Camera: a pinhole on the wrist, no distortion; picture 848 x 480 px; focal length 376.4 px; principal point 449.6 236.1 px. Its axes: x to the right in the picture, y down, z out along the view. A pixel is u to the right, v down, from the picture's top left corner.
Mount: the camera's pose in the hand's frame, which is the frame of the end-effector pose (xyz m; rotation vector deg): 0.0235 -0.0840 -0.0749 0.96 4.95 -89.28
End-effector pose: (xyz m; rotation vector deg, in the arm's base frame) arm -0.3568 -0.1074 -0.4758 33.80 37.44 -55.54
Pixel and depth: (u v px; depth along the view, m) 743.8 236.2 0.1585
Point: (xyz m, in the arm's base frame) -0.5184 -0.2746 -0.4844
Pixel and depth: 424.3 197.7 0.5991
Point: -0.3114 -0.5126 -0.1304
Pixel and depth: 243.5 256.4 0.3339
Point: -0.2036 -0.2942 -0.3242
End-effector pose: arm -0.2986 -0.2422 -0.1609 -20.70 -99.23 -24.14
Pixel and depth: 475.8 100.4 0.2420
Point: -0.4889 -0.2679 -0.2524
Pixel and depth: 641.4 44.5 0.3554
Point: -0.6433 -0.3717 -0.3707
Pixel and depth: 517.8 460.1 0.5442
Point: -0.8569 -0.2182 0.1069
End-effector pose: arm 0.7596 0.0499 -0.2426 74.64 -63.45 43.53
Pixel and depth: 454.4 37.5 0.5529
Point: 0.7023 -0.4125 -0.5556
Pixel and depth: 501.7 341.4 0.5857
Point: 0.9174 -0.4980 -0.1549
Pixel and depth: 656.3 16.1 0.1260
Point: 0.8848 -0.0176 -0.3448
